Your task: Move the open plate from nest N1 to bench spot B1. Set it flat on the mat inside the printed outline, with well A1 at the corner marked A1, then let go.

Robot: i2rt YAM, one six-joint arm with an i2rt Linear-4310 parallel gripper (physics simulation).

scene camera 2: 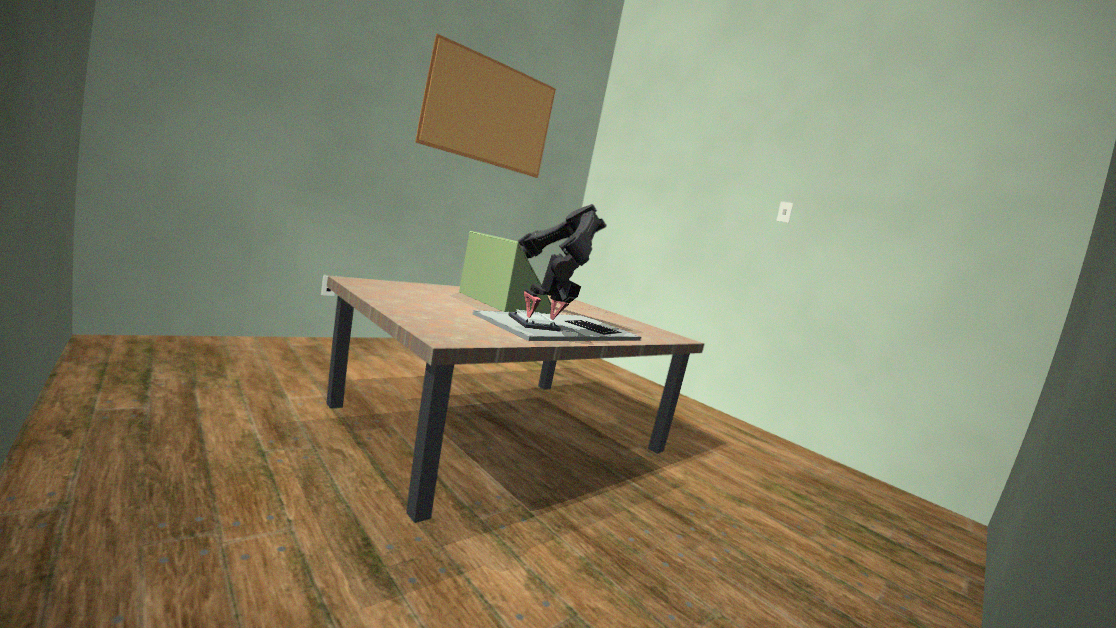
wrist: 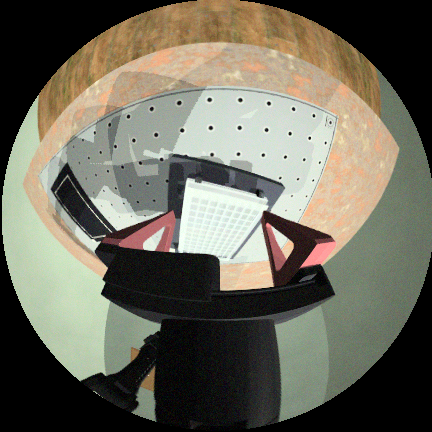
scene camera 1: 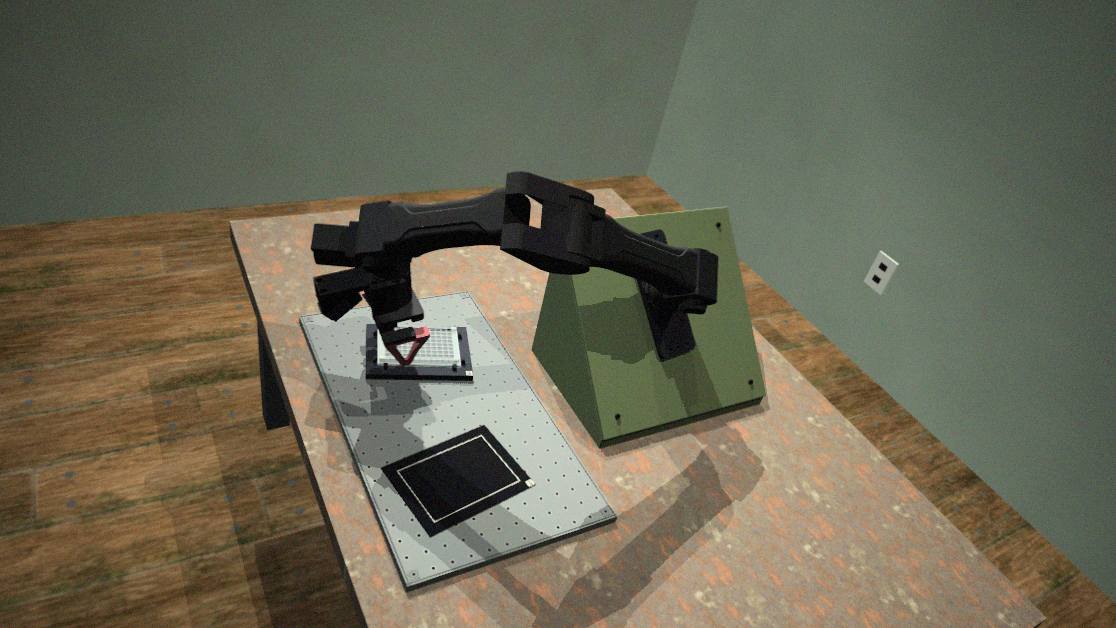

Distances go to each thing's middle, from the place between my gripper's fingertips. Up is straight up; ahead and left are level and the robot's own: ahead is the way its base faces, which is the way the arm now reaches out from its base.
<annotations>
My gripper is now 3 cm past the white well plate (scene camera 1: 441, 350), 1 cm to the right of it and 1 cm above it. From my hand the other things lie so: black pad with white outline (scene camera 1: 443, 485) (26 cm to the left, 2 cm below, 1 cm ahead).
</annotations>
